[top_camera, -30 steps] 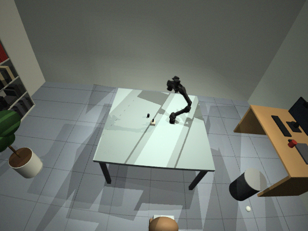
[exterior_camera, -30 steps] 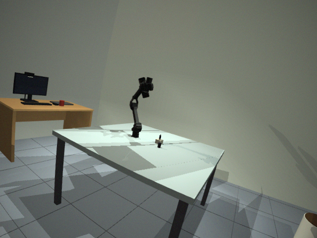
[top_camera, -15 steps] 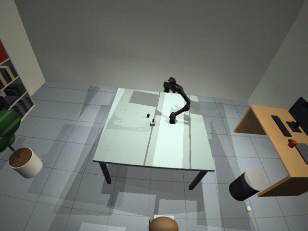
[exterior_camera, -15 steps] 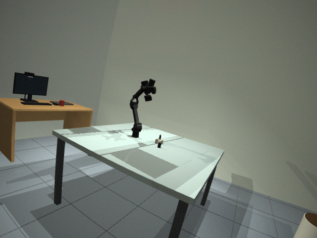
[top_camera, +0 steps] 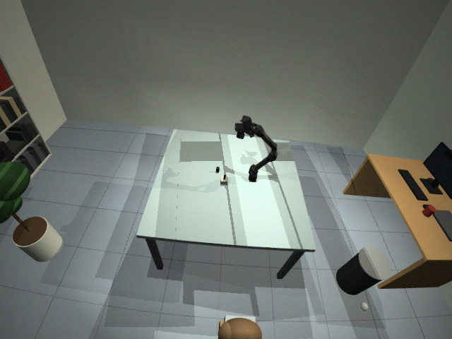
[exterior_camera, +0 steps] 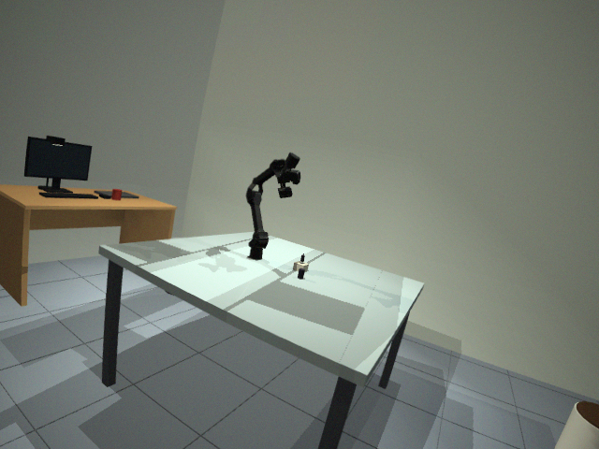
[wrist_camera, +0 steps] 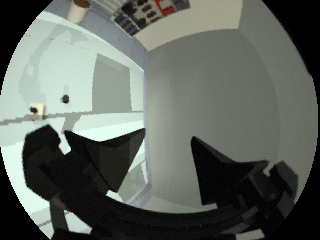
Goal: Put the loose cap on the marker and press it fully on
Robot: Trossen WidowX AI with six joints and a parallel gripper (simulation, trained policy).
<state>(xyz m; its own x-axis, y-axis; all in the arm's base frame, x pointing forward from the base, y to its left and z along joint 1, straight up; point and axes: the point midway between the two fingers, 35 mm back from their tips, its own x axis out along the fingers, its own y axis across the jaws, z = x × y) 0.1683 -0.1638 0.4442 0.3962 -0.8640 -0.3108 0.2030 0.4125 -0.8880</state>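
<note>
My gripper tip is 410 mm above the dark marker cap, 140 mm to the right of it and 140 mm short of it. Also, from my gripper tip: holder block: 410 mm below, 260 mm to the left, 70 mm ahead.
</note>
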